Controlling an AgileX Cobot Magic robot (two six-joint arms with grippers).
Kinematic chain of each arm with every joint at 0, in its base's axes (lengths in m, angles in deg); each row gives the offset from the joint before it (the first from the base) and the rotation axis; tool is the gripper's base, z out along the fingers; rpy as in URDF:
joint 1: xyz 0 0 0.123 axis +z
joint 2: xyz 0 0 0 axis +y
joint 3: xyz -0.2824 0 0.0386 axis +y
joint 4: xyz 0.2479 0 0.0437 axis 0.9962 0 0.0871
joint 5: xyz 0 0 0 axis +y
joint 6: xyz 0.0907 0 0.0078 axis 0.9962 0 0.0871
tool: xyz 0 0 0 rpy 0 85 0
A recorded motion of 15 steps. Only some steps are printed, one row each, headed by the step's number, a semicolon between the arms.
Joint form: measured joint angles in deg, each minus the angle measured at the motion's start. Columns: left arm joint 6, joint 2, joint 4, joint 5, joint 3, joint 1; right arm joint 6, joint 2, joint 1, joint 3, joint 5, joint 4.
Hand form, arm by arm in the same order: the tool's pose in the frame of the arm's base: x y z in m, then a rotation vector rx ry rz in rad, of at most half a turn. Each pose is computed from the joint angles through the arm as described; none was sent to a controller.
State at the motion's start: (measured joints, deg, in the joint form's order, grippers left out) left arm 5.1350 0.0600 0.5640 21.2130 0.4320 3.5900; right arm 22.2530 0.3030 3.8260 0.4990 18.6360 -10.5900
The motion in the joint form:
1: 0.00 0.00 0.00 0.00 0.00 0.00; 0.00 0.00 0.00 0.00 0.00 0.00
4: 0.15 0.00 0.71 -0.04 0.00 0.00; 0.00 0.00 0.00 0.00 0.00 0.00
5: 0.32 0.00 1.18 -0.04 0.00 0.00; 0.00 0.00 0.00 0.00 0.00 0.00
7: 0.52 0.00 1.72 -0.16 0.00 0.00; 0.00 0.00 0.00 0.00 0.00 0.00
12: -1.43 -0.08 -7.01 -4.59 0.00 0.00; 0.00 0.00 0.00 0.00 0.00 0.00
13: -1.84 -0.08 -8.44 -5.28 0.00 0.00; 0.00 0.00 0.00 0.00 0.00 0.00
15: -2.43 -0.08 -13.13 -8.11 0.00 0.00; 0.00 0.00 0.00 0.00 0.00 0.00
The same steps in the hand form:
1: 0.0529 0.0036 0.1772 0.0312 1.8637 0.1151; 0.0546 -0.0017 0.1810 0.1745 1.8112 0.1447
4: 0.0529 0.0041 0.1772 0.0413 1.8631 0.1291; 0.0546 -0.0017 0.1810 0.1745 1.8112 0.1447
5: 0.0529 0.0043 0.1772 0.0492 1.8631 0.1392; 0.0546 -0.0017 0.1810 0.1745 1.8112 0.1447
7: 0.0529 0.0046 0.1774 0.0582 1.8611 0.1510; 0.0546 -0.0017 0.1810 0.1745 1.8112 0.1447
12: 0.0549 0.0005 0.1845 -0.0710 1.7776 -0.0145; 0.0546 -0.0017 0.1810 0.1745 1.8112 0.1447
13: 0.0551 0.0000 0.1856 -0.0940 1.7639 -0.0420; 0.0546 -0.0017 0.1810 0.1745 1.8112 0.1447
15: 0.0559 -0.0010 0.1903 -0.1597 1.7079 -0.1194; 0.0546 -0.0017 0.1810 0.1745 1.8112 0.1447

